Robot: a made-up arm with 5 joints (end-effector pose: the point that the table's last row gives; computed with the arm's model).
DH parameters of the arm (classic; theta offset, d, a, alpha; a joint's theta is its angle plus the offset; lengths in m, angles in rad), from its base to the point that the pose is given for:
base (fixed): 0 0.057 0 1.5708
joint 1: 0 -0.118 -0.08 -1.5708
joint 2: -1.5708 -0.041 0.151 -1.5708
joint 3: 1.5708 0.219 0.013 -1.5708
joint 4: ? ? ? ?
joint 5: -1.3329 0 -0.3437 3.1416
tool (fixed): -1.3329 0.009 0 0
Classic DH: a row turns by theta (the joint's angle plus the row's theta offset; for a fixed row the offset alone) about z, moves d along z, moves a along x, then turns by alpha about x.
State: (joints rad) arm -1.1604 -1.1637 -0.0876 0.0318 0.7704
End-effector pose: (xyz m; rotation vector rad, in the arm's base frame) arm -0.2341 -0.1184 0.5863 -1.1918 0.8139 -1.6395
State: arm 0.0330 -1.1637 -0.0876 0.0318 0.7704
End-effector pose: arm -0.5783 -0.1184 0.0344 -0.0617 0.0347 -1.9349
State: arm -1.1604 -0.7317 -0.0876 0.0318 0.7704
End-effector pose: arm -0.1763 -0.3055 0.4535 -0.9516 0.9557 -1.2656
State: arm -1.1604 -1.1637 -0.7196 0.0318 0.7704
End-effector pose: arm 0.0127 -0.0790 0.5940 -1.8015 0.9090 -1.1648
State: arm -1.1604 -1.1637 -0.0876 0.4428 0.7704
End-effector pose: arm -0.1564 -0.1366 0.6034 -1.1541 1.2687 -1.7653
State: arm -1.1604 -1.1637 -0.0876 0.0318 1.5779
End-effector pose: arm -0.1636 0.0260 0.3692 -1.6420 0.3250 -2.2651
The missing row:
joint 4: -1.5708 -0.219 0.091 -1.5708
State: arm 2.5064 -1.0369 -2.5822 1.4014 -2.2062
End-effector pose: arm -0.0616 -0.2888 -0.3388 0.9424 -0.5598 0.1670
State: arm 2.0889 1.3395 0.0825 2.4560 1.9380
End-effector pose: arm -0.1413 0.4392 0.1876 -1.2207 -0.9113 -2.4602
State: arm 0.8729 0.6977 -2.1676 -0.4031 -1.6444
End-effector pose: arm 0.1196 0.6173 0.3466 -2.7209 0.7938 0.2918
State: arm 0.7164 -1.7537 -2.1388 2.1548 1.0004
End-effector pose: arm -0.0720 -0.2636 0.1837 0.2087 -1.8616 1.0486
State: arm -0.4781 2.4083 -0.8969 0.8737 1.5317
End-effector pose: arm 0.0332 0.2405 0.2541 -0.3093 -0.6221 0.4577
